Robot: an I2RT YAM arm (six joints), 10 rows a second.
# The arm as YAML. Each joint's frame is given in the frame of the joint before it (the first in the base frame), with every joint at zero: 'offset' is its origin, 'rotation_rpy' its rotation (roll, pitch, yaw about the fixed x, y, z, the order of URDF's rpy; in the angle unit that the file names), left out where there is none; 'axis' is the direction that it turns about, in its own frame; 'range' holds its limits. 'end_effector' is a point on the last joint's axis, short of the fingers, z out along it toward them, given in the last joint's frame.
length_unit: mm
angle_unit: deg
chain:
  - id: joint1
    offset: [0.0, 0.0, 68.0]
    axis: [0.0, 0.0, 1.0]
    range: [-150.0, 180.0]
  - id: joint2
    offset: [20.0, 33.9, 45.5]
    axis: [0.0, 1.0, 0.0]
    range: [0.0, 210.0]
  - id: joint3
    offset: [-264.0, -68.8, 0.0]
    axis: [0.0, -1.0, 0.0]
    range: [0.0, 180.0]
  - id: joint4
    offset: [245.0, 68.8, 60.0]
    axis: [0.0, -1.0, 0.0]
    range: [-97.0, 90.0]
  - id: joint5
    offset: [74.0, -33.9, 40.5]
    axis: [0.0, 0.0, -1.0]
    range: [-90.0, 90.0]
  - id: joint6
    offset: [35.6, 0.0, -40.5]
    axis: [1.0, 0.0, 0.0]
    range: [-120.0, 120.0]
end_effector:
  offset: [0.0, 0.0, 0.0]
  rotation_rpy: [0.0, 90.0, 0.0]
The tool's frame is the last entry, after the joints.
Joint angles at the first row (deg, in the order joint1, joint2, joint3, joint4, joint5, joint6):
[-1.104 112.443 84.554 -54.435 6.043 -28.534]
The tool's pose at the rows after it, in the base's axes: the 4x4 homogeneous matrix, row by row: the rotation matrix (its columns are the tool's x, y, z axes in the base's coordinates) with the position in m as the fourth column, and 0 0 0 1 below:
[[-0.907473, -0.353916, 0.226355, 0.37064], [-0.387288, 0.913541, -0.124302, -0.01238], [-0.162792, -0.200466, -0.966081, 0.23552], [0, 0, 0, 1]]
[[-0.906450, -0.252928, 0.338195, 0.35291], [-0.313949, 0.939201, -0.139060, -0.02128], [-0.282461, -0.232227, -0.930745, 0.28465], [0, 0, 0, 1]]
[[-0.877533, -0.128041, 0.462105, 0.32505], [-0.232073, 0.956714, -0.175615, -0.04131], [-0.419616, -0.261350, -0.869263, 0.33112], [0, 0, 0, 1]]
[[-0.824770, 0.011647, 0.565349, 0.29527], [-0.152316, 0.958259, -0.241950, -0.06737], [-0.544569, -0.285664, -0.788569, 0.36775], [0, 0, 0, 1]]
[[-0.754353, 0.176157, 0.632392, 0.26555], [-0.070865, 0.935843, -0.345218, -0.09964], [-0.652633, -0.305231, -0.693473, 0.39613], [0, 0, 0, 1]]
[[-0.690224, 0.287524, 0.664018, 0.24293], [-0.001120, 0.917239, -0.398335, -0.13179], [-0.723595, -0.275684, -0.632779, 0.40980], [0, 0, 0, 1]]
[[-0.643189, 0.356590, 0.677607, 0.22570], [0.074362, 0.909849, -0.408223, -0.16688], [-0.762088, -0.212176, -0.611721, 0.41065], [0, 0, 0, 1]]
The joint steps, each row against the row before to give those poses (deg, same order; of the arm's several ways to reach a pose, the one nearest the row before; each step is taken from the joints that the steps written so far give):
[-0.153 -6.033 2.447 -2.819 0.809 4.327]
[-1.486 -6.884 1.792 -1.704 0.197 3.126]
[-3.738 -7.891 0.395 0.260 -0.022 1.682]
[-5.573 -6.732 -0.001 1.837 -0.219 0.525]
[-7.715 -5.092 0.001 3.234 -0.436 -0.021]
[-8.436 -2.165 -0.002 2.800 -4.240 -0.218]
[-8.876 0.417 -0.019 1.856 -6.887 -0.133]

